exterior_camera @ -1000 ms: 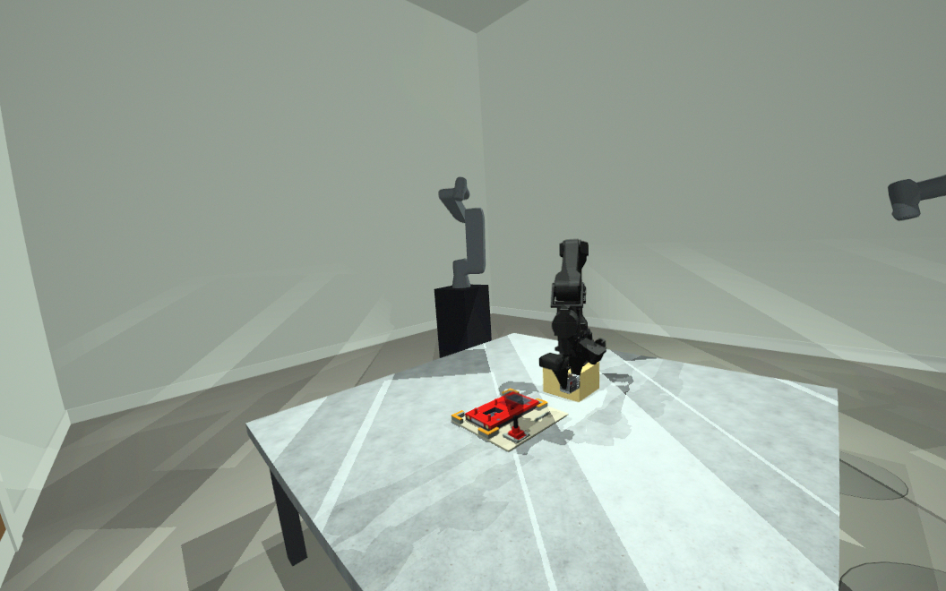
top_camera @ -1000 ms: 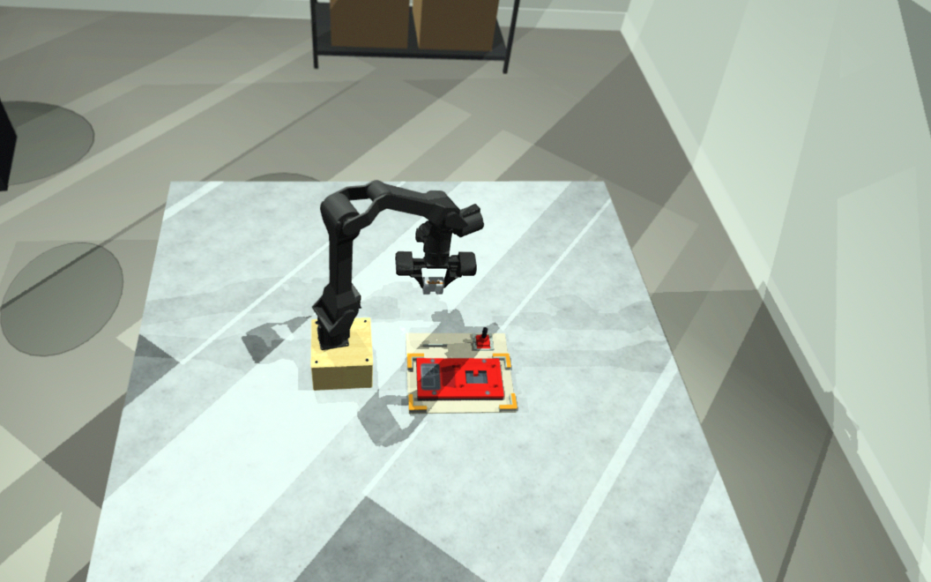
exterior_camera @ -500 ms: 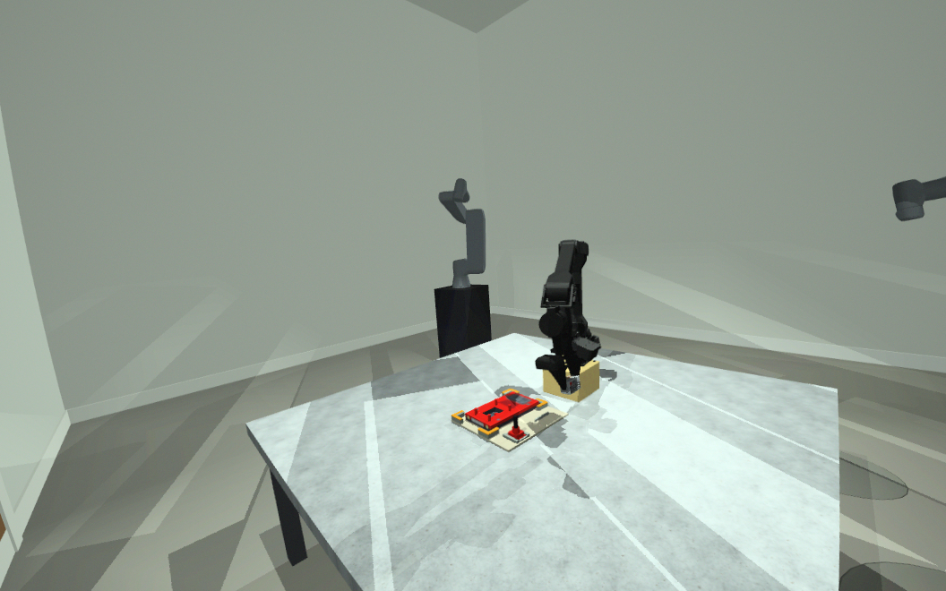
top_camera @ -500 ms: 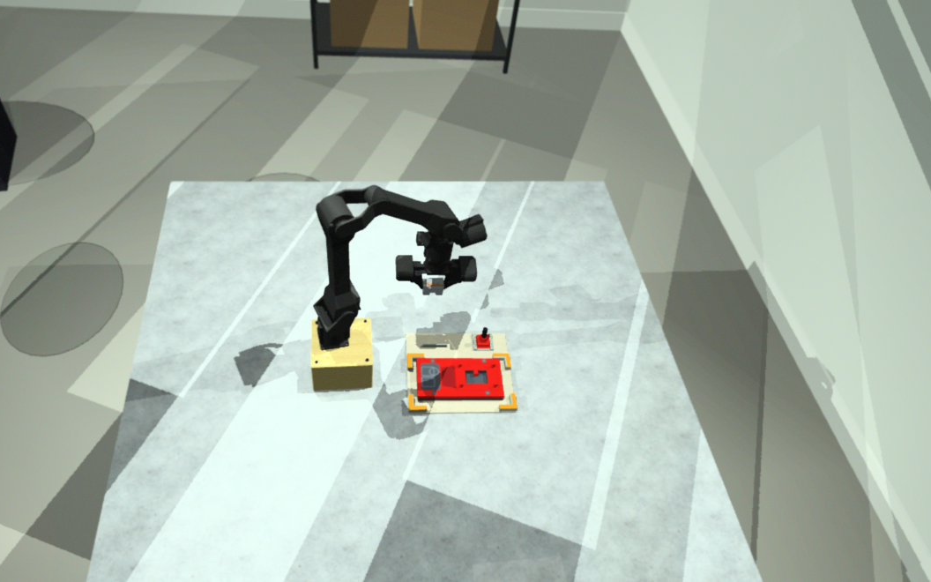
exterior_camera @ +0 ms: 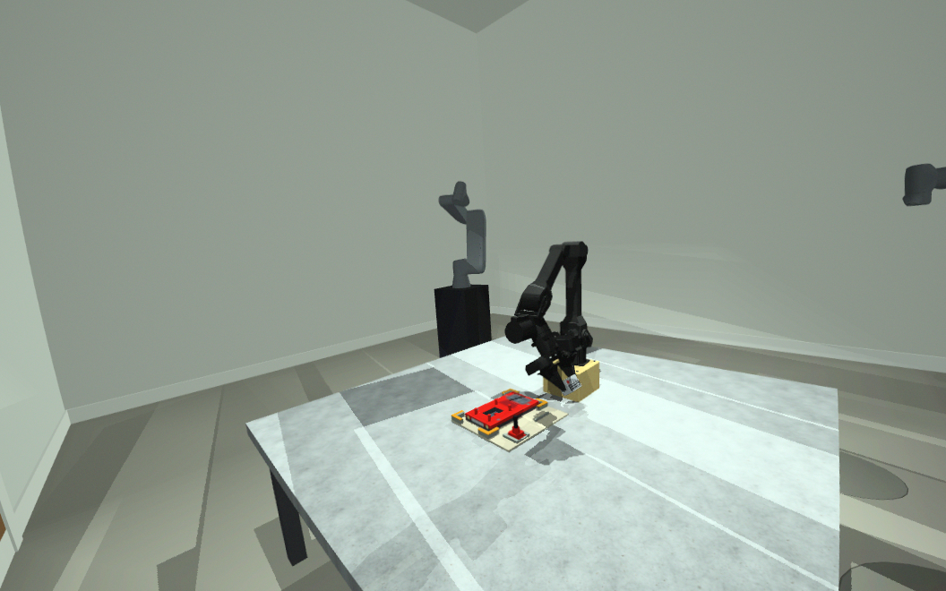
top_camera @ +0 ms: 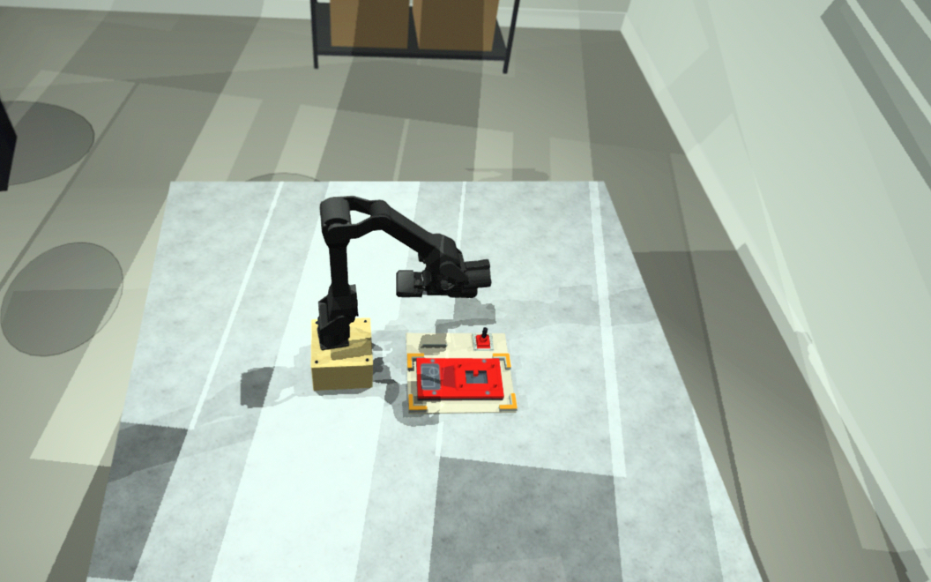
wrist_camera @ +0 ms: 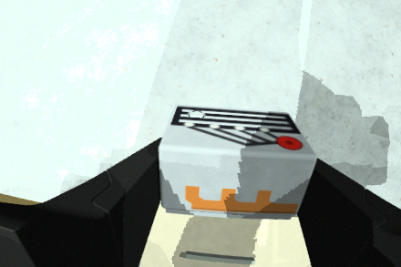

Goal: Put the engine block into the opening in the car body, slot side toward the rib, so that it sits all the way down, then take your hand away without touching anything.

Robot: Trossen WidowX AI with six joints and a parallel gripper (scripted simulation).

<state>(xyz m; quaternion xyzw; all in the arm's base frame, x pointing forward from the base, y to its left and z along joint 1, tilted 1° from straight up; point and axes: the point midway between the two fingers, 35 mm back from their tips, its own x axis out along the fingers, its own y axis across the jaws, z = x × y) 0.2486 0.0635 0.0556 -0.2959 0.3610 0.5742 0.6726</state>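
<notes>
Right now the grey engine block is right at my gripper tip.
</notes>
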